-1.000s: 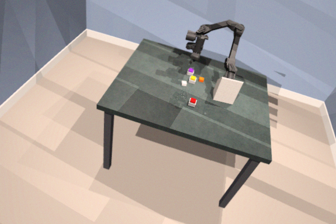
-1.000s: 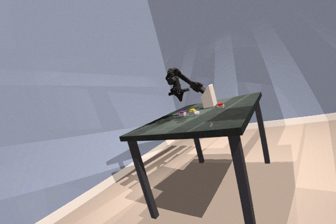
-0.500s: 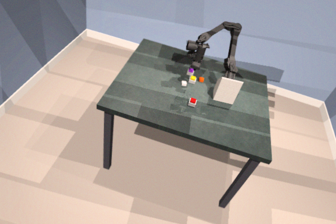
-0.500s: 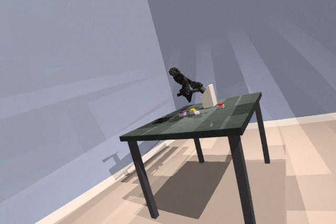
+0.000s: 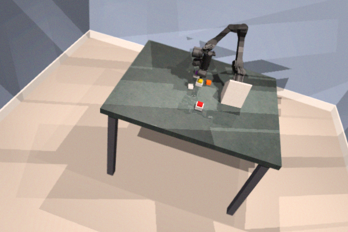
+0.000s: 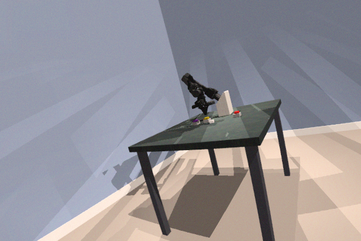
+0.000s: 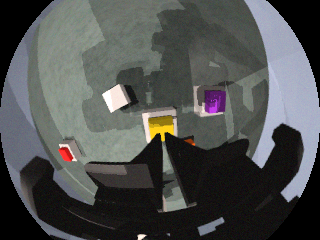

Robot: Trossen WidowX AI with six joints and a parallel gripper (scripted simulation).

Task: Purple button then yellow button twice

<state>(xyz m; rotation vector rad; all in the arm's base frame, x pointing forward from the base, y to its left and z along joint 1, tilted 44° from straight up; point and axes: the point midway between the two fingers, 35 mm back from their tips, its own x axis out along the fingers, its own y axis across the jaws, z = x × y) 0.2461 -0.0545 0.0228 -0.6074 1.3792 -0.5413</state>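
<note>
Right now my gripper tip is 3 cm above the yellow button. From my gripper tip the other things lie so: orange block 6 cm behind, 5 cm to the right, 5 cm below; purple button 9 cm to the right, 3 cm below, 3 cm ahead; white block 6 cm to the left, 5 cm below, 5 cm ahead.
</note>
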